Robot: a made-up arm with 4 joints. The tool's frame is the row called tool.
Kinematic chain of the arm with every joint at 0, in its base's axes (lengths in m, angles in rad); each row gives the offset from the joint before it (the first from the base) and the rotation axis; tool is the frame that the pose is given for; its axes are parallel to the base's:
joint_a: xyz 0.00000 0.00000 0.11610 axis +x
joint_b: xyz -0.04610 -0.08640 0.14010 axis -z
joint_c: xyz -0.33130 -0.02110 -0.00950 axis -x
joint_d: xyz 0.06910 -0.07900 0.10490 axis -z
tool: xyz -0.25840 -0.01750 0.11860
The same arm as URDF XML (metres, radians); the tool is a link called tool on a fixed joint. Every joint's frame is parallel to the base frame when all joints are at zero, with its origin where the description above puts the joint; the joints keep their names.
<robot name="arm">
<link name="base_link"/>
<link name="link1"/>
<link name="link2"/>
<link name="link3"/>
<link name="link4"/>
<link name="tool"/>
<joint name="joint_a" type="continuous"><parent link="base_link"/><child link="link1"/><origin xyz="0 0 0.1161"/><axis xyz="1 0 0"/></joint>
<joint name="joint_b" type="continuous"><parent link="link1"/><child link="link2"/><origin xyz="-0.0461 -0.0864 0.1401"/><axis xyz="0 0 -1"/></joint>
<joint name="joint_c" type="continuous"><parent link="link2"/><child link="link3"/><origin xyz="-0.3313 -0.0211 -0.0095"/><axis xyz="-1 0 0"/></joint>
<joint name="joint_d" type="continuous"><parent link="link3"/><child link="link4"/><origin xyz="0.0691 -0.079 0.1049"/><axis xyz="0 0 -1"/></joint>
<joint name="tool_fixed" type="fixed"><parent link="link4"/><child link="tool"/><origin xyz="-0.2584 -0.0175 0.1186"/></joint>
</robot>

